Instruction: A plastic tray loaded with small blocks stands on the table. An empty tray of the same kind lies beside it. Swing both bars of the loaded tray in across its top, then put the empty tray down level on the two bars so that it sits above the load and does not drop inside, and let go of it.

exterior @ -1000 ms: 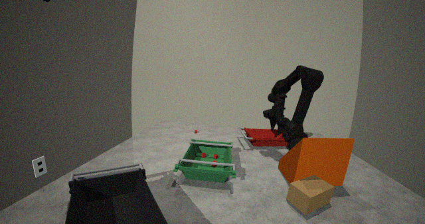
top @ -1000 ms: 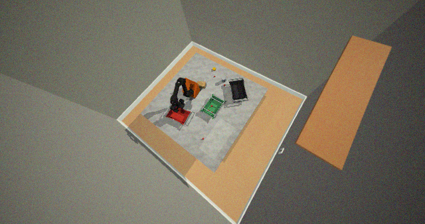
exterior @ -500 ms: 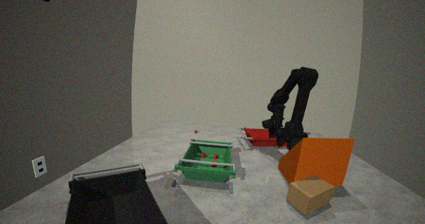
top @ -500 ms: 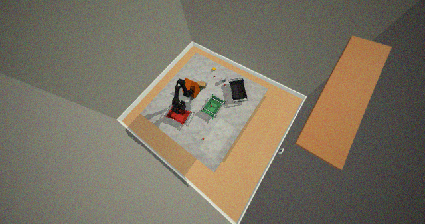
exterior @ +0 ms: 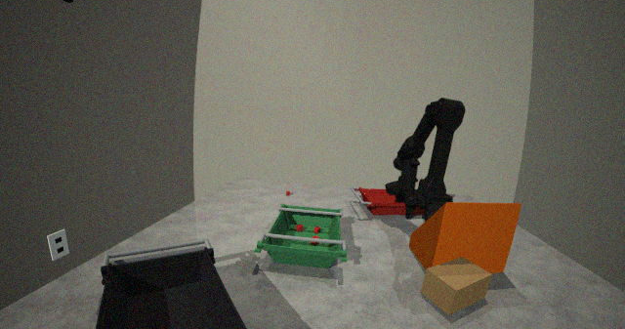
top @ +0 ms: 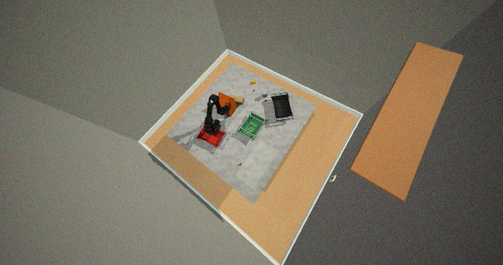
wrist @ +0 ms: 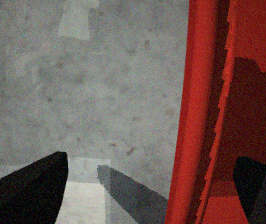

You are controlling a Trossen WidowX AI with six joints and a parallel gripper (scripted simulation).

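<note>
Now: the red tray 2 cm ahead of my gripper tip, 9 cm to the right of it and 3 cm above it. The rest, counted from my gripper tip: tan box 2 cm behind, 45 cm to the left, 2 cm above; red cube 48 cm ahead, 14 cm to the right; yellow piece 4 cm behind, 79 cm to the left.
</note>
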